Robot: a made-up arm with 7 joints.
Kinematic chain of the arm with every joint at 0, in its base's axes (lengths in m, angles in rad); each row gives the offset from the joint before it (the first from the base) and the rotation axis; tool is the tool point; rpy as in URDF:
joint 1: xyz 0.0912 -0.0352 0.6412 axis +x
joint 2: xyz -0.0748 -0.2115 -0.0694 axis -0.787 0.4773 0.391
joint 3: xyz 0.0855 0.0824 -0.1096 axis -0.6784 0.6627 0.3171
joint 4: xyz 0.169 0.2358 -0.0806 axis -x
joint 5: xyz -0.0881 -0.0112 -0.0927 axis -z
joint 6: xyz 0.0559 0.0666 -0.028 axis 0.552 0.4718 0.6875
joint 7: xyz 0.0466 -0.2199 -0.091 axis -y
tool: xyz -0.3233 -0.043 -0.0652 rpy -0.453 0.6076 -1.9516
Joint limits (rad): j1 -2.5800..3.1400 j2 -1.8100..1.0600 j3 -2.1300..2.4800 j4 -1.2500..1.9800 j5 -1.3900..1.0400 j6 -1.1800..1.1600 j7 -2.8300..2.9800
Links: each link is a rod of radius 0.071 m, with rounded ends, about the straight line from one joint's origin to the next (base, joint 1, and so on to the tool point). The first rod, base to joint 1, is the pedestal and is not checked.
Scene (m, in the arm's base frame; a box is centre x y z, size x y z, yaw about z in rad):
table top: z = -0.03
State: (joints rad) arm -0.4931 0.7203 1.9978 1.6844 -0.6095 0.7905 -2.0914
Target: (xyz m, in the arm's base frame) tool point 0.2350 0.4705 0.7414
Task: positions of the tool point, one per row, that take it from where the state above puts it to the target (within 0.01 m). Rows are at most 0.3 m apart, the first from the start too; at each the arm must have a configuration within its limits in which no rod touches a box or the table.
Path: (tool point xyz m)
1: -0.0402 -0.7987 0.5050
2: -0.0546 -0.7451 0.3966
3: -0.0530 -0.6597 0.3074
4: -0.0369 -0.5501 0.2460
5: -0.0104 -0.4259 0.2186
6: 0.0206 -0.2977 0.2285
7: -0.0178 -0.1156 0.1275
8: -0.0204 0.1305 0.1248
9: 0.0226 0.3621 0.2526
10: 0.1110 0.4938 0.4842
11: 0.2350 0.4705 0.7414

